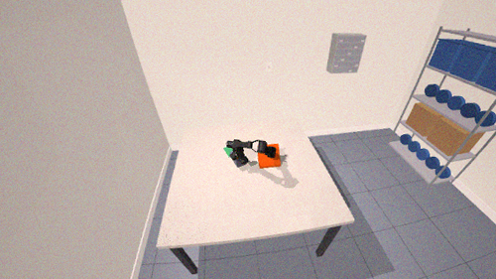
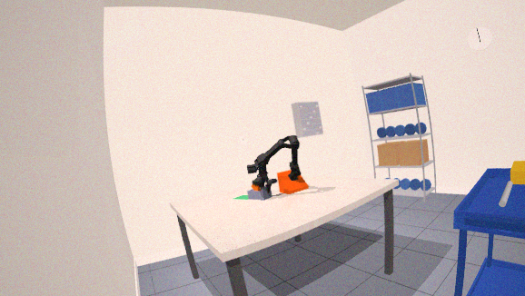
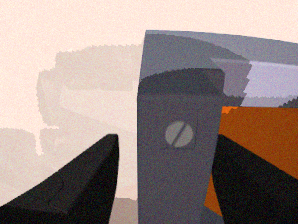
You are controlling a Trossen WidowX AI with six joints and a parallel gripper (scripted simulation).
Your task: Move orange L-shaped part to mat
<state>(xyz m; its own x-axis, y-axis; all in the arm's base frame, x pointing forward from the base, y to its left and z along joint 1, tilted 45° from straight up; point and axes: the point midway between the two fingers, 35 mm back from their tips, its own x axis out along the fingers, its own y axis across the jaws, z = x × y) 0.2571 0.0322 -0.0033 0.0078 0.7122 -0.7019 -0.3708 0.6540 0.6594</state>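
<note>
Right now the orange L-shaped part is 5 cm to the right of my gripper tip, 1 cm ahead of it and 1 cm above it. Also, from my gripper tip: green mat 21 cm to the right, 8 cm ahead, 5 cm below.
</note>
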